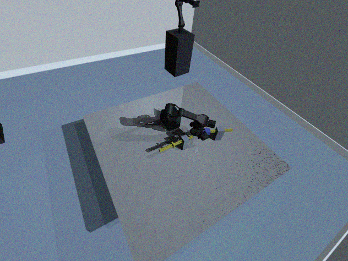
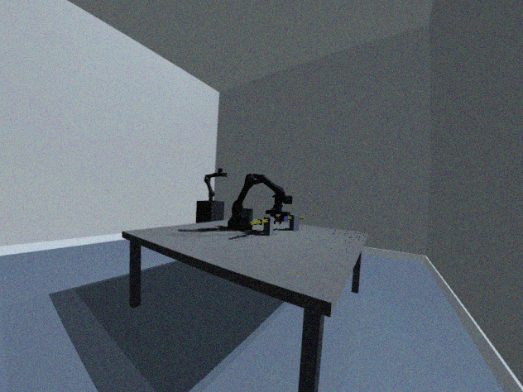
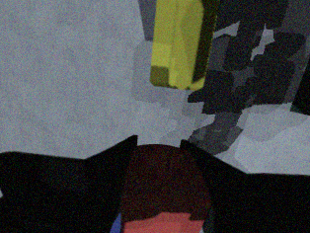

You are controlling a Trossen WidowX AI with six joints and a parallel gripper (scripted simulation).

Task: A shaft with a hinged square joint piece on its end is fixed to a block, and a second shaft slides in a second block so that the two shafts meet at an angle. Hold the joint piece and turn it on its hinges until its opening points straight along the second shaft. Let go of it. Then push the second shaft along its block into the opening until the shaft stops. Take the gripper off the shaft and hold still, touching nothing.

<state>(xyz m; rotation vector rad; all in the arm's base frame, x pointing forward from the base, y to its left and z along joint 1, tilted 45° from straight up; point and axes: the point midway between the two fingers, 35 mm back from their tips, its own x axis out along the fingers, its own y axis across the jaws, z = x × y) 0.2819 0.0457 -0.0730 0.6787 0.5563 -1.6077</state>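
Right now the red square joint piece is 4 cm above my gripper tip and 2 cm to the left of it.
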